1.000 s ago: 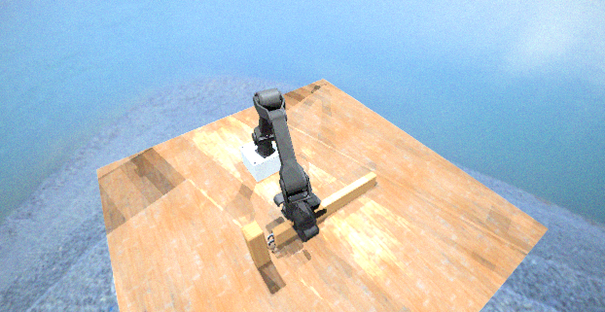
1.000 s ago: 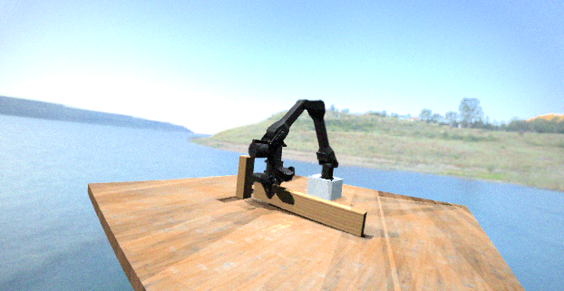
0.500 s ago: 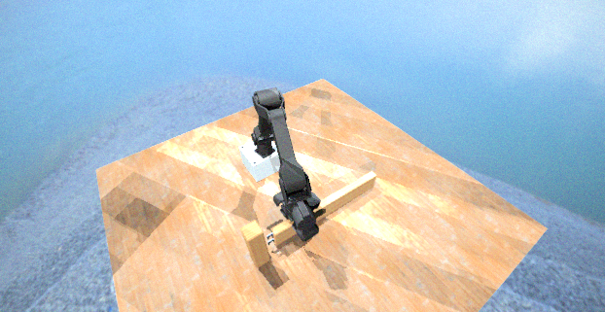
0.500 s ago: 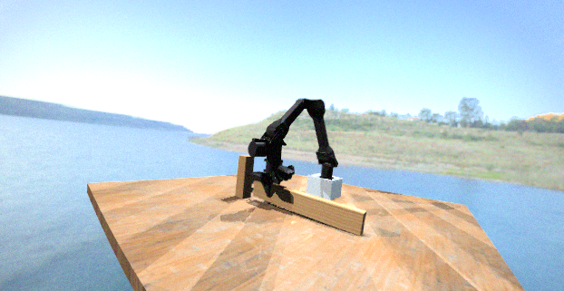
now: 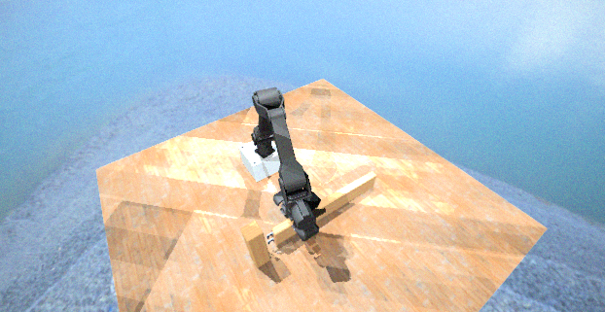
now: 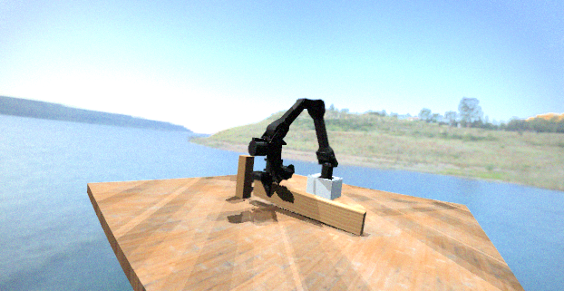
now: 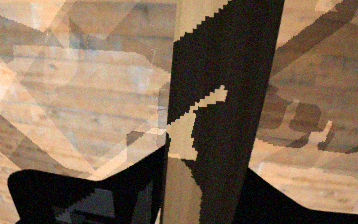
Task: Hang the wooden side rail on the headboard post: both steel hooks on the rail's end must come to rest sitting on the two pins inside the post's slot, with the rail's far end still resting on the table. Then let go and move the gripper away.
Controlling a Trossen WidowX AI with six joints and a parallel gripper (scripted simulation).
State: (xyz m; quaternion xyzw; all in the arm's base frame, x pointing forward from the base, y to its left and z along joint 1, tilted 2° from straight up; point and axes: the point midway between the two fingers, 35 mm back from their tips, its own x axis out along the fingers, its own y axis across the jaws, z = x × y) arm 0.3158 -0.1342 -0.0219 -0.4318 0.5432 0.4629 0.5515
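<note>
The headboard post is 15 cm to the right of my gripper tip, 5 cm above it and 2 cm behind it.
</note>
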